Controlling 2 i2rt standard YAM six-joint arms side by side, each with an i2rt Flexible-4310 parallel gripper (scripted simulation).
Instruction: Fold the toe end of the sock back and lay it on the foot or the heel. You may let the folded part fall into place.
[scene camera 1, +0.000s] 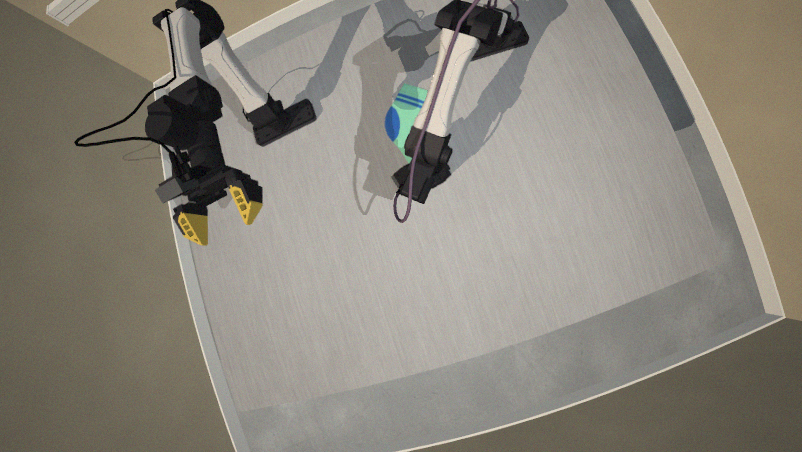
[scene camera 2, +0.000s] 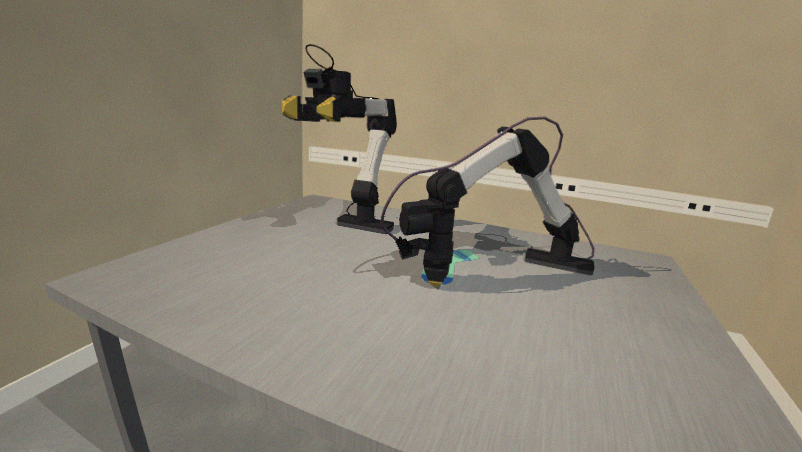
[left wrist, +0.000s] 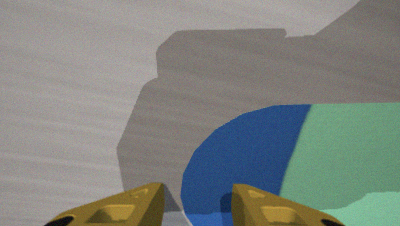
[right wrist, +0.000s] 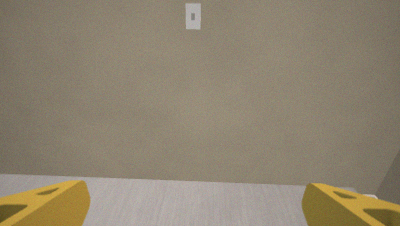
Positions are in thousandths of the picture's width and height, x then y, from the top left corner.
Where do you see the left gripper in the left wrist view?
494, 856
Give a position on a mint-green sock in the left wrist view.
826, 697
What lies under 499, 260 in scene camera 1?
A mint-green sock.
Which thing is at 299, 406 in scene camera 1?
The right gripper.
